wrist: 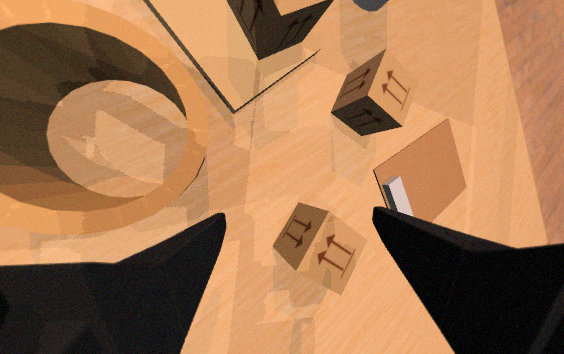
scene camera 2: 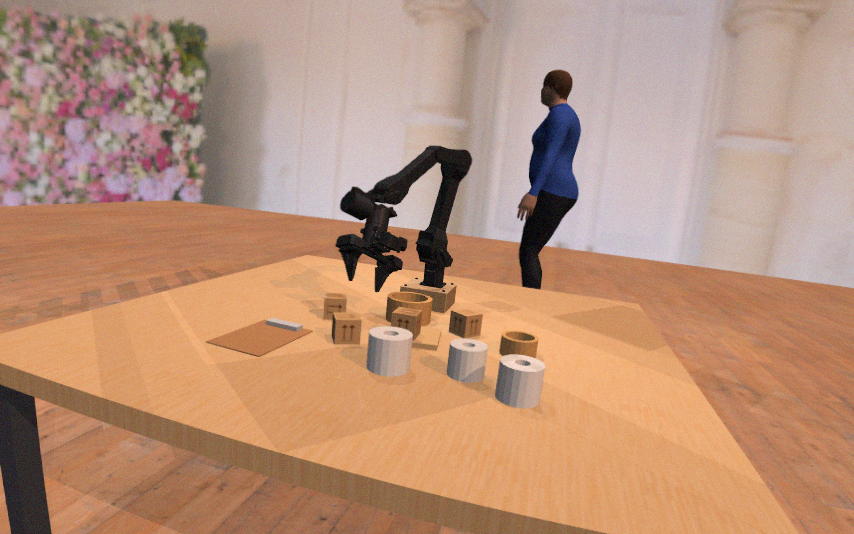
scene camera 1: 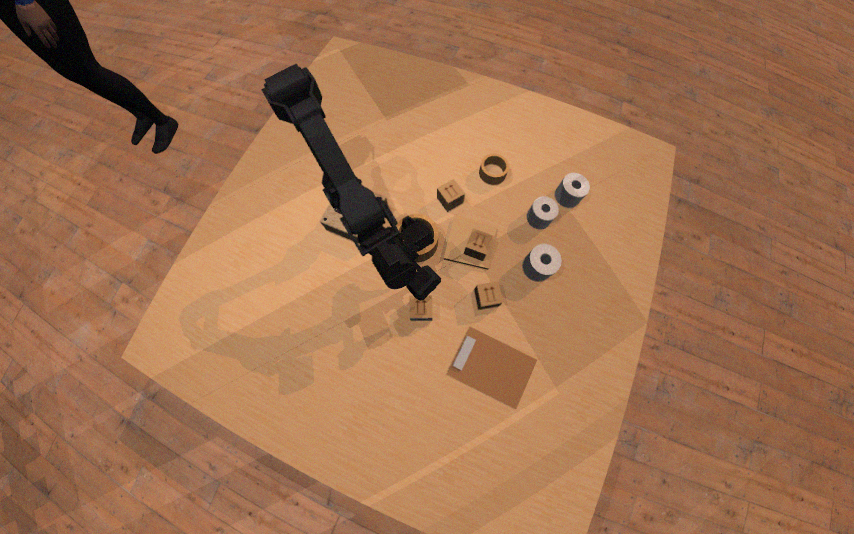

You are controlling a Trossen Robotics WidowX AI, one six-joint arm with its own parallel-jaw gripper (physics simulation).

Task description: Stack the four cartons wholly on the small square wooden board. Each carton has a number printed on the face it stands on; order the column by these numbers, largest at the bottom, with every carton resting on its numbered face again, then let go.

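Places are measured from the arm's base along level axes (x ahead, y right, z down), in metres.
Where they show: gripper, fingertip midpoint: [wrist: 299,216] [scene camera 2: 364,286]; arm's base at its link origin: [scene camera 2: 432,284].
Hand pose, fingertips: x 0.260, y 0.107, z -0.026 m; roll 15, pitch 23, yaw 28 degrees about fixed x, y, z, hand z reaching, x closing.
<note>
Each offset is from my fingertips to the top centre of the thing. "pt": to the spot under its first point.
A carton @[dx +0.089, dy -0.142, dz +0.017 m] [scene camera 1: 479,244] [scene camera 2: 406,322] [wrist: 280,30] stands on the square wooden board @[dx +0.068, dy -0.153, dz +0.071 m] [scene camera 1: 456,249] [scene camera 2: 431,341] [wrist: 212,55]. Three cartons stand on the table: one carton @[dx -0.032, dy -0.252, dz +0.029 m] [scene camera 1: 450,195] [scene camera 2: 465,323] beyond the board, another carton @[dx +0.160, dy -0.032, dz +0.029 m] [scene camera 1: 487,295] [scene camera 2: 346,328] [wrist: 372,95] between board and clipboard, and a third carton @[dx +0.021, dy +0.063, dz +0.029 m] [scene camera 1: 421,308] [scene camera 2: 334,306] [wrist: 320,250] apart from them. Arrows show on carton faces; the numbered faces are hidden. My gripper [scene camera 2: 364,284] [wrist: 299,216] is open and empty, raised above the table. In the wrist view the third carton appears between and beyond its fingertips. The arm hides the fingers in scene camera 1.
A large ring @[pt dx -0.017, dy -0.068, dz +0.036 m] [scene camera 1: 428,253] [scene camera 2: 427,309] [wrist: 197,145] stands beside the board. A smaller ring @[dx +0.048, dy -0.386, dz +0.041 m] [scene camera 1: 494,179] [scene camera 2: 518,350] and three white rolls @[dx +0.257, dy -0.164, dz +0.014 m] [scene camera 1: 542,267] [scene camera 2: 389,352] stand farther out. A brown clipboard @[dx +0.237, dy +0.123, dz +0.071 m] [scene camera 1: 497,368] [scene camera 2: 258,336] [wrist: 425,170] lies flat past the cartons.
</note>
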